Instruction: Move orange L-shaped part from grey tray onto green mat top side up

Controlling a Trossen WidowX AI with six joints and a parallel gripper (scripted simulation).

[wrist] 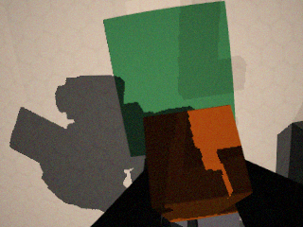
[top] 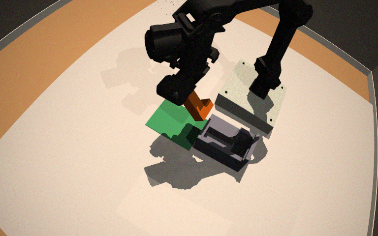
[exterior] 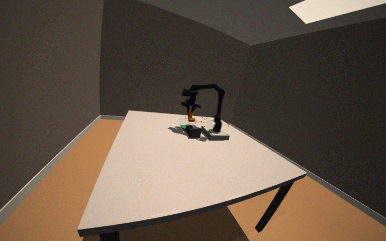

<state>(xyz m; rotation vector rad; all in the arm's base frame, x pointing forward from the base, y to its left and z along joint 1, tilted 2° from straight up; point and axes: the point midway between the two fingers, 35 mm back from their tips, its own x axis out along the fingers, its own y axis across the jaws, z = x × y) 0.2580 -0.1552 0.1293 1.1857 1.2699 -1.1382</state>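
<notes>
My gripper tip is now 17 cm above the green mat and 1 cm to the left of it. Round my gripper tip: orange L-shaped part: 3 cm to the left, 3 cm below, 2 cm behind.
</notes>
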